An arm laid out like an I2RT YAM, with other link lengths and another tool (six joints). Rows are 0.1 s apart.
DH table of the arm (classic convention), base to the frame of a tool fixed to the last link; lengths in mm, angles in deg. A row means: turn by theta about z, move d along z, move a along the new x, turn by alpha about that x. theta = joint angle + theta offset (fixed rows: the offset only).
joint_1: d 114.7  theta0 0  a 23.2  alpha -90
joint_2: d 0  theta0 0  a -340.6  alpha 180
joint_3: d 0  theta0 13.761  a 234.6  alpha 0
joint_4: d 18  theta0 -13.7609  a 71  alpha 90
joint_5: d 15  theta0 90  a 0  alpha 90
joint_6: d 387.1  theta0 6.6  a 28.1  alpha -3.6
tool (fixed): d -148  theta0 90  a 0  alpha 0
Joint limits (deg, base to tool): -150..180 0..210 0..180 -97..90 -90..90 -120..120
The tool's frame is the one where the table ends.
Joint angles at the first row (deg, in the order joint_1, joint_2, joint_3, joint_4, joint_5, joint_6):
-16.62 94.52 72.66 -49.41 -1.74 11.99
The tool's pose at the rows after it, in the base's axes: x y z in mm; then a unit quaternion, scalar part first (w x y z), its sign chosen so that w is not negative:
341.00 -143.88 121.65 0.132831 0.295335 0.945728 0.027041
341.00 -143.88 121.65 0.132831 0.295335 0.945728 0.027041
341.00 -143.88 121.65 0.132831 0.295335 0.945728 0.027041
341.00 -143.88 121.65 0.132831 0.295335 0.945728 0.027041
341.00 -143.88 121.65 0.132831 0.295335 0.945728 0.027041
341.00 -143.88 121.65 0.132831 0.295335 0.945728 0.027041
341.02 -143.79 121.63 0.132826 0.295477 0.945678 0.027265
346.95 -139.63 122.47 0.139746 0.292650 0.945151 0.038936
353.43 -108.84 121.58 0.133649 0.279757 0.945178 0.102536
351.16 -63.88 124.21 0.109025 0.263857 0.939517 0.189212
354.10 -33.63 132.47 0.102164 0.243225 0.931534 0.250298
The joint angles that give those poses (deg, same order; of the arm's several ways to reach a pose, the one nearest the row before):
-16.62 94.52 72.66 -49.41 -1.74 11.99
-16.62 94.52 72.66 -49.41 -1.74 11.99
-16.62 94.52 72.66 -49.41 -1.74 11.99
-16.62 94.52 72.66 -49.41 -1.74 11.99
-16.62 94.52 72.66 -49.41 -1.74 11.99
-16.62 94.52 72.66 -49.41 -1.74 11.99
-16.62 94.52 72.66 -49.41 -1.76 12.01
-16.62 94.52 72.66 -48.58 -3.11 12.01
-16.62 94.52 72.66 -49.08 -10.57 12.03
-16.62 94.52 72.66 -51.59 -20.77 11.99
-16.62 94.52 72.66 -52.31 -28.21 11.05

